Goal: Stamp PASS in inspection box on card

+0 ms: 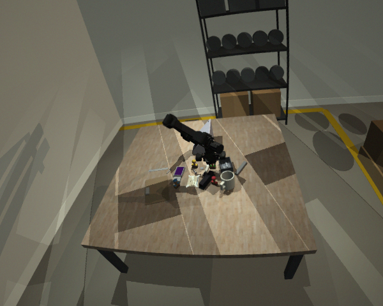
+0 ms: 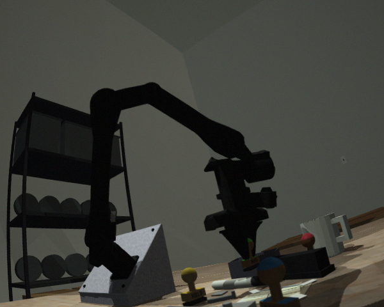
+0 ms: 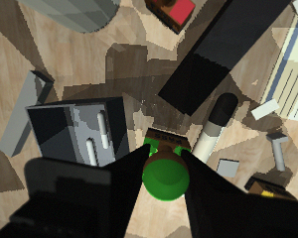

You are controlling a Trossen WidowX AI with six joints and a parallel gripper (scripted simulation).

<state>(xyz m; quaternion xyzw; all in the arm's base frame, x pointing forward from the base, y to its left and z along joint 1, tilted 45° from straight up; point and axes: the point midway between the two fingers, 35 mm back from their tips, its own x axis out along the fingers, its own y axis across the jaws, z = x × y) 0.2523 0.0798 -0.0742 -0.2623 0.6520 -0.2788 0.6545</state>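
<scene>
Right now the purple ink pad is 24 cm to the right of my gripper tip, 4 cm below it and 1 cm behind it. Round my gripper tip: green-knobbed stamp (right at my gripper tip); dark box (8 cm to the left, 4 cm below, 2 cm behind); white marker (5 cm to the right, 4 cm below).
</scene>
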